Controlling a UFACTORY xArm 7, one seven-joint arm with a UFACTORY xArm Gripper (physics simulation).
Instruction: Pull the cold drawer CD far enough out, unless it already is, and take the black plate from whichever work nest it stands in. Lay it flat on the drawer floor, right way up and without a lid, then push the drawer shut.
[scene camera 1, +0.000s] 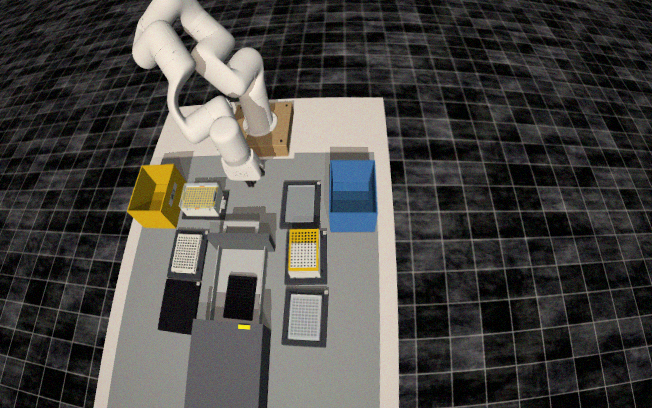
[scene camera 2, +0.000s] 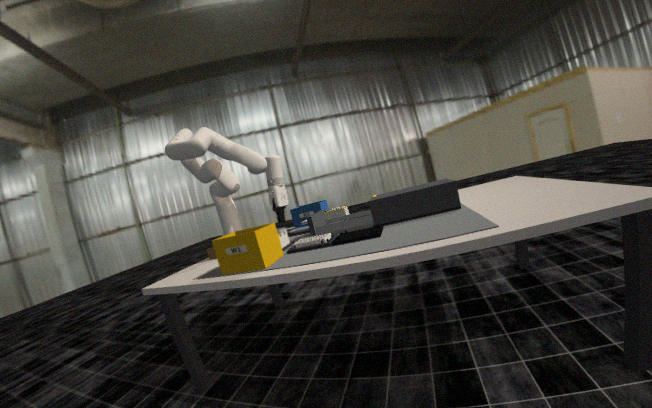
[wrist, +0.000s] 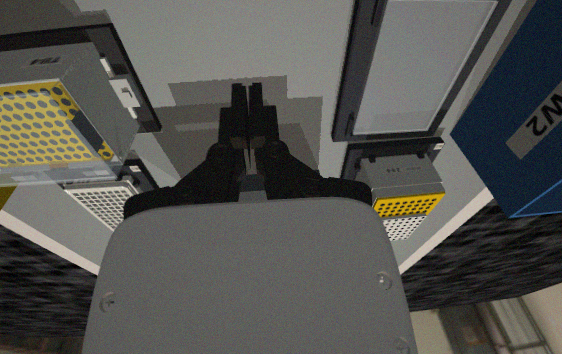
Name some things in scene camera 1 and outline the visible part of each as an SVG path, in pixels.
My gripper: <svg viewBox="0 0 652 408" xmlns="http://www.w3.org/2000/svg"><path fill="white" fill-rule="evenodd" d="M221 158L227 177L230 180L245 181L248 187L254 187L256 181L265 175L261 160L251 148L249 159L241 166L229 166Z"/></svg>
A black plate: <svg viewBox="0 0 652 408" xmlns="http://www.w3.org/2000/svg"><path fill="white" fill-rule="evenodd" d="M229 275L223 318L252 321L257 277Z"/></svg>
A white plate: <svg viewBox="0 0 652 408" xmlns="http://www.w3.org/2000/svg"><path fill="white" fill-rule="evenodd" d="M178 234L171 271L196 274L202 242L201 238L203 236Z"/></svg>
